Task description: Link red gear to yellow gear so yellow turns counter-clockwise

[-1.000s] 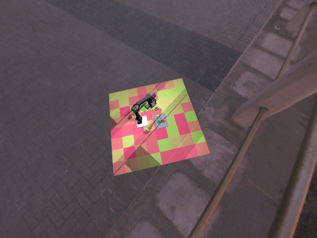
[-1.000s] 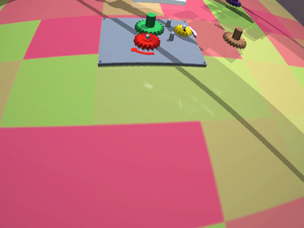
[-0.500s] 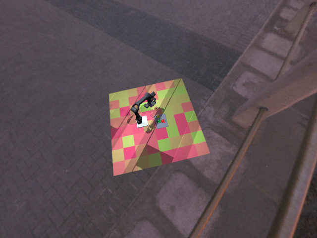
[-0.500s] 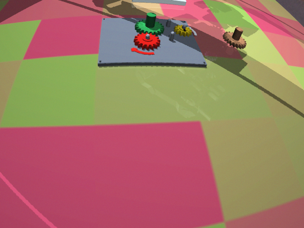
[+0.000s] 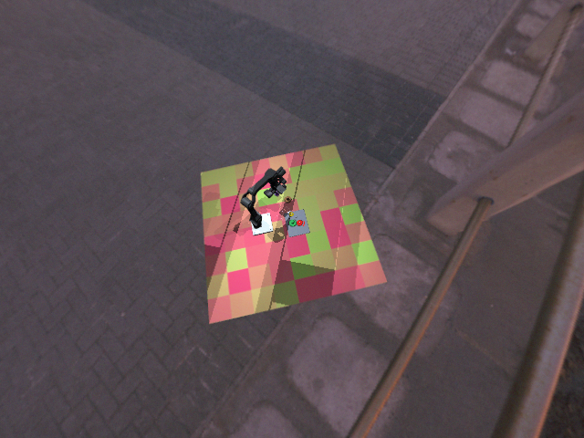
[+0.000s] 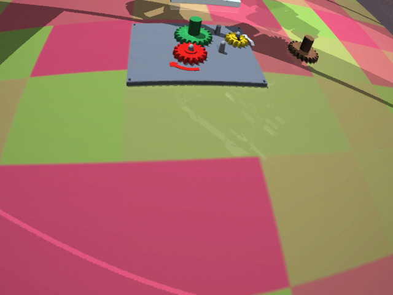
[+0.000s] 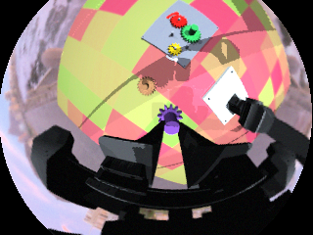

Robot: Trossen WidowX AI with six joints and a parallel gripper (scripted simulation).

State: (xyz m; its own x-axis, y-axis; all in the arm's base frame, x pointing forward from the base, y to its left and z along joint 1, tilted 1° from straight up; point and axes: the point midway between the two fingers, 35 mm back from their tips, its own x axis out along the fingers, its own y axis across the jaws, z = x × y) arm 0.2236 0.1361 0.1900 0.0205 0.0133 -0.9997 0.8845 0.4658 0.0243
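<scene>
My gripper tip is now 150 mm to the left of the yellow gear, 150 mm above it and 60 mm short of it. From my gripper tip the other things lie so: purple gear 10 mm below; green gear 220 mm to the right, 150 mm below, 50 mm ahead; brown gear 150 mm below, 80 mm ahead.
</scene>
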